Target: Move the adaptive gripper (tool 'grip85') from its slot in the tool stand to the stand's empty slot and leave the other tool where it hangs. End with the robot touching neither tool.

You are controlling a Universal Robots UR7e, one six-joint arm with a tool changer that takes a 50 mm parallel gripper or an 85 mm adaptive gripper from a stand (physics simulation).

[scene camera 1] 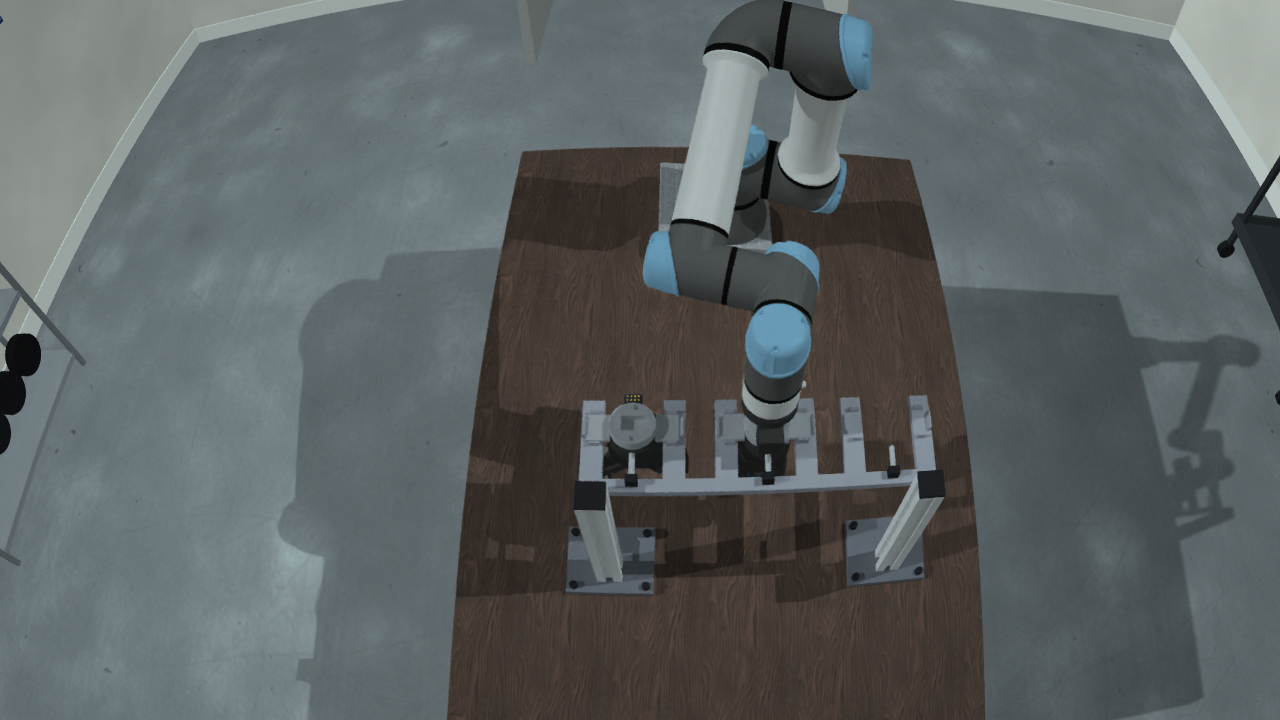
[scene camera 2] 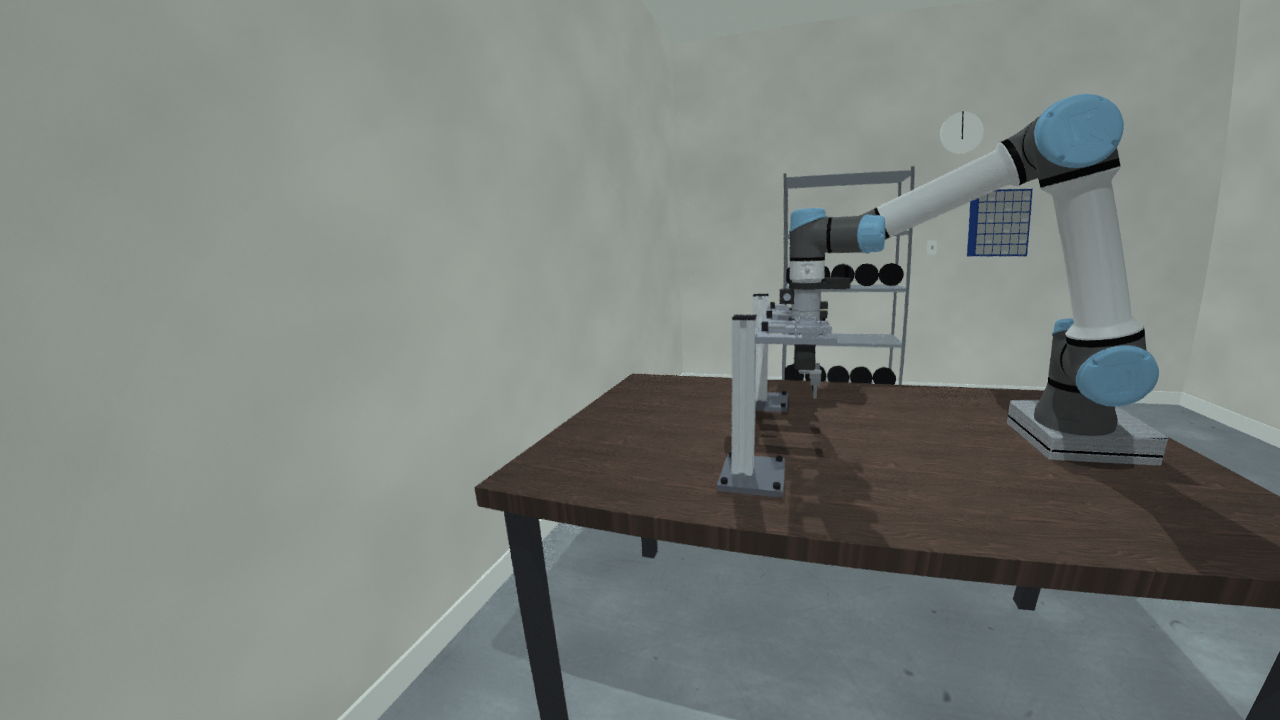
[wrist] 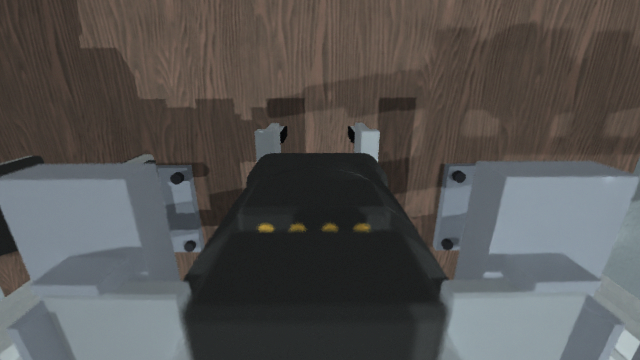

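Where they show: arm's base at its link origin: (scene camera 2: 1073, 421).
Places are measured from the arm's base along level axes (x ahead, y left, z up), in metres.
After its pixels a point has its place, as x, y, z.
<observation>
The tool stand (scene camera 1: 698, 486) @(0.658, -0.185, 0.224) (scene camera 2: 743, 402) @(0.744, 0.140, 0.099) has three slots. In scene camera 1 the left slot holds the tool that looks like the adaptive gripper (scene camera 1: 632, 426), with a round grey top and wide black parts below. The arm's wrist is over the middle slot and meets the tool there. That tool, my gripper (scene camera 2: 814, 385) (wrist: 317, 134), looks like the parallel one: dark body, two straight silver fingers with black pads. The fingers stand apart with nothing between them, and the tool's side blocks sit at the prongs. The right slot, with its bare prong (scene camera 1: 852, 429) @(0.618, 0.043, 0.224), is empty.
The stand's posts rise from foot plates (scene camera 1: 611, 573) @(0.683, -0.322, -0.001) (scene camera 1: 884, 565) @(0.760, 0.113, -0.018) on the wooden table (scene camera 1: 716, 653) @(0.837, -0.181, -0.058) (scene camera 2: 939, 483) @(0.373, 0.160, -0.058). Slot prongs lie close on both sides of my tool. The robot base stands at the far side of the table. A shelf rack (scene camera 2: 911, 223) stands beyond the table.
</observation>
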